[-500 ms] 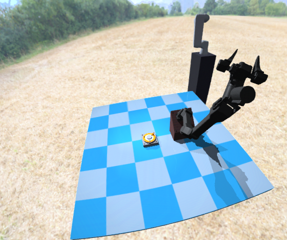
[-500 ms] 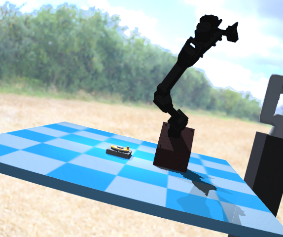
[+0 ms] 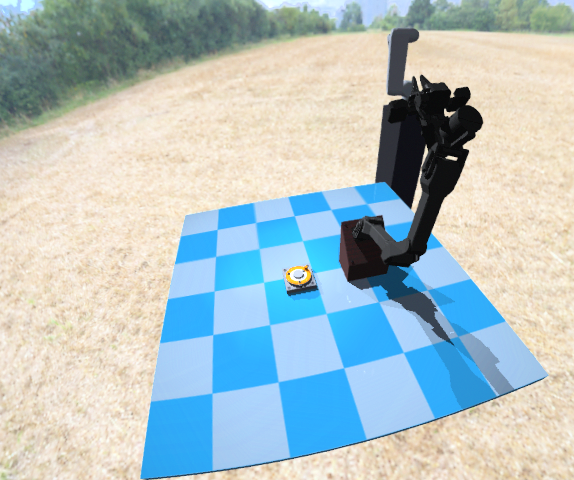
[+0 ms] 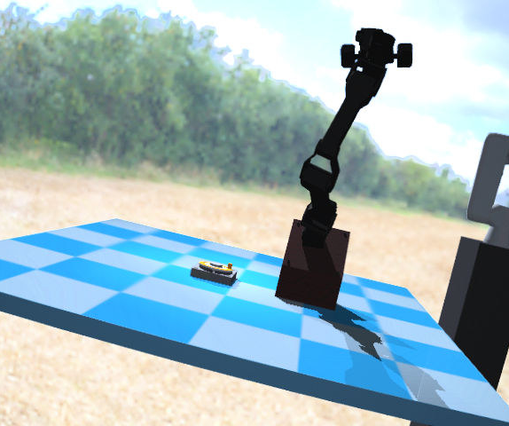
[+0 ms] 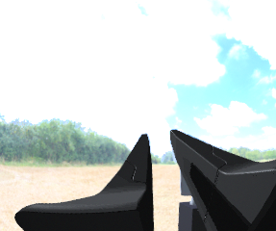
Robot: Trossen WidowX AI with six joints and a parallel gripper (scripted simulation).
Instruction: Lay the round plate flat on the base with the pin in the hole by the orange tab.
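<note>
The round plate is 300 mm ahead of my gripper tip, 130 mm to the right of it and 730 mm below it. The rest, counted from my gripper tip: square grey base: 320 mm ahead, 110 mm to the right, 740 mm below.
</note>
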